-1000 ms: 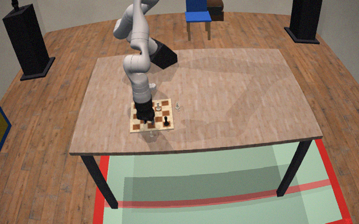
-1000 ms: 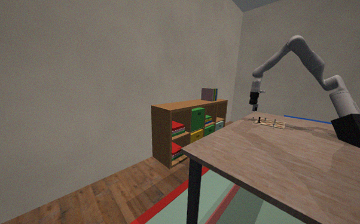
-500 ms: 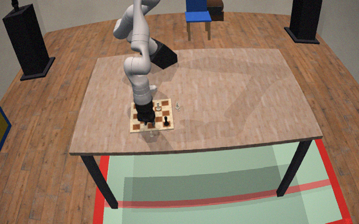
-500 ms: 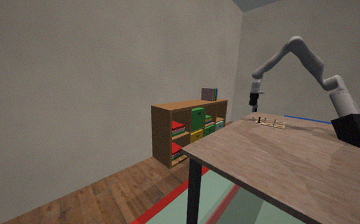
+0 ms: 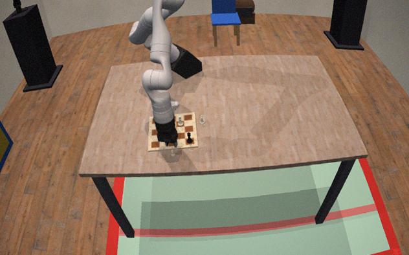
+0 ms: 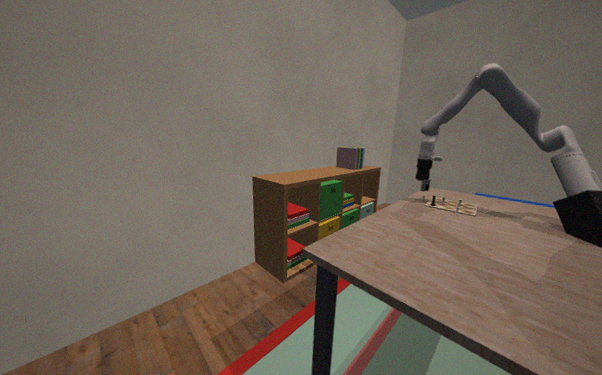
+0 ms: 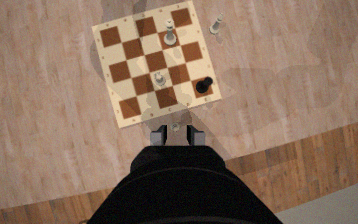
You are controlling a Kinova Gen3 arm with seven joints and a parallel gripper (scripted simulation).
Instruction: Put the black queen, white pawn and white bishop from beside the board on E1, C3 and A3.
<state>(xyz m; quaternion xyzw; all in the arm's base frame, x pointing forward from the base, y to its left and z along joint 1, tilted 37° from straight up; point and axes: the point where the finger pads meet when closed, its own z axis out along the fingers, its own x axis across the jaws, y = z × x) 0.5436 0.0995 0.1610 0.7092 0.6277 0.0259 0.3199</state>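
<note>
Right now the white pawn is 6 cm below my hand. Also, from my hand: black queen: 7 cm behind, 7 cm to the left, 5 cm below; then chessboard: 14 cm behind, 1 cm to the right, 8 cm below.
</note>
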